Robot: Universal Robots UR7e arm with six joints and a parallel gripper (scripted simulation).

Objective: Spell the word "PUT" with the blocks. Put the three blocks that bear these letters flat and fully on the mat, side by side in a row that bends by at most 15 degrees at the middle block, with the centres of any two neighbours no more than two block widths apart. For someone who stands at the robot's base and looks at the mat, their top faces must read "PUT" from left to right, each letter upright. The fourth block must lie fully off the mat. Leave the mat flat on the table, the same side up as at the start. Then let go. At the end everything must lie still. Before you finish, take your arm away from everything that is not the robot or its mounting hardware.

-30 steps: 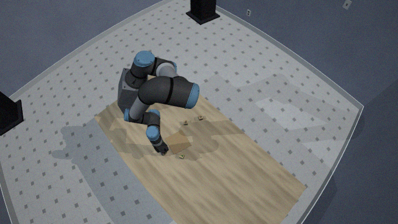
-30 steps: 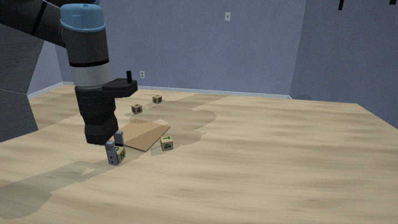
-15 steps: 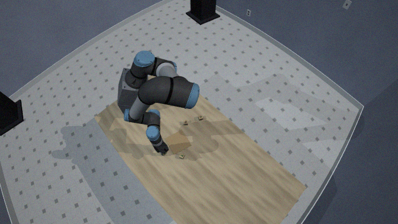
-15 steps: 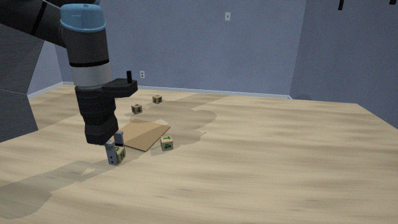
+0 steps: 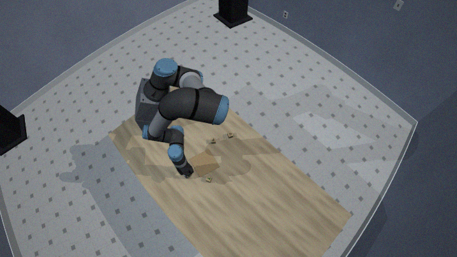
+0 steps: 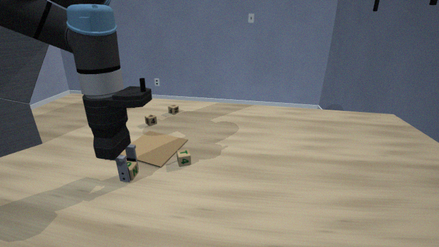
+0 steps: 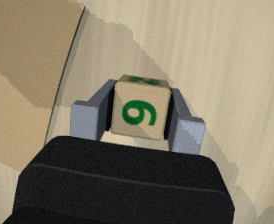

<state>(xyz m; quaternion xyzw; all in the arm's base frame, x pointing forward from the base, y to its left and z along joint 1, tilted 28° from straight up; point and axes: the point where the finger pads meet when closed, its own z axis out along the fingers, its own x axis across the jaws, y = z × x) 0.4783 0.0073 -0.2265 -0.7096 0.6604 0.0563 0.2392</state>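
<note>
My gripper is now right at the O block. Round my hand: tan mat (13 cm to the left, 2 cm below, 1 cm behind); then P block (26 cm to the left, 10 cm behind, 1 cm below); then T block (10 cm ahead, 9 cm to the left, 1 cm below).
</note>
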